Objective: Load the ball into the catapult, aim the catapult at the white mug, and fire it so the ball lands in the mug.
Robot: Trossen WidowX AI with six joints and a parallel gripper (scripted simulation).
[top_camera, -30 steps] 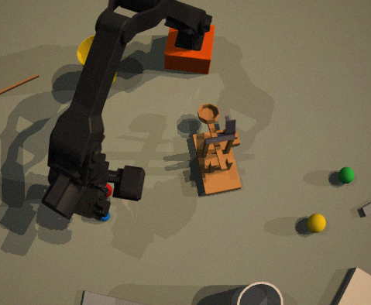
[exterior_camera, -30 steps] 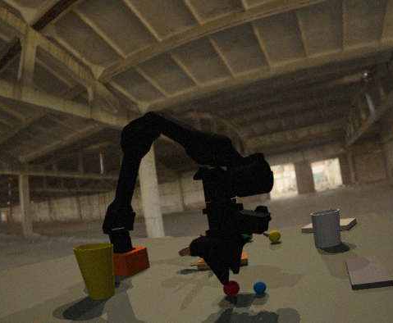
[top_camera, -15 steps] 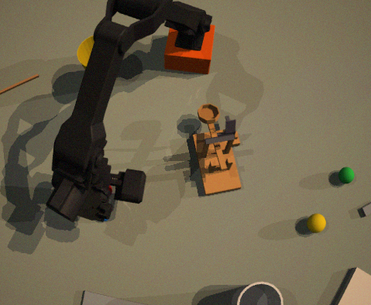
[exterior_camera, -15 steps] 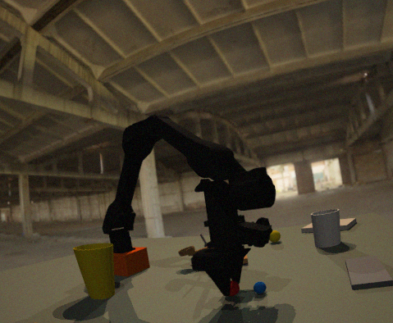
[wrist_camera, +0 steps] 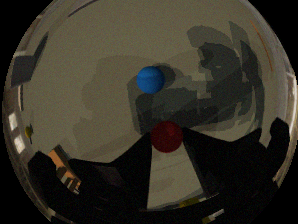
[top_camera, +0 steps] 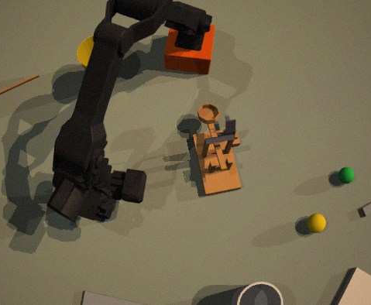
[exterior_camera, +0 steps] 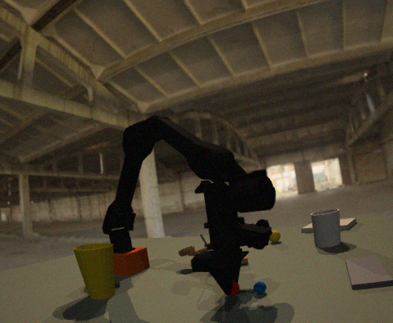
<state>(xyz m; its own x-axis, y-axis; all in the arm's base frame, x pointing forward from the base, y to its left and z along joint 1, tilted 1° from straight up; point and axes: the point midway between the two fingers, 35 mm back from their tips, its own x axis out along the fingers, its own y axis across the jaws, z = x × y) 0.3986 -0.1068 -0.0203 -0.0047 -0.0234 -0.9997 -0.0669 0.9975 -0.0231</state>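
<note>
The blue ball is 50 mm ahead of my gripper tip and 10 mm to the left of it. The rest, counted from my gripper tip: red ball 10 mm above; then wooden catapult 160 mm behind, 220 mm to the left, 40 mm above; then grey slab 260 mm ahead, 80 mm to the left, 10 mm below.
</note>
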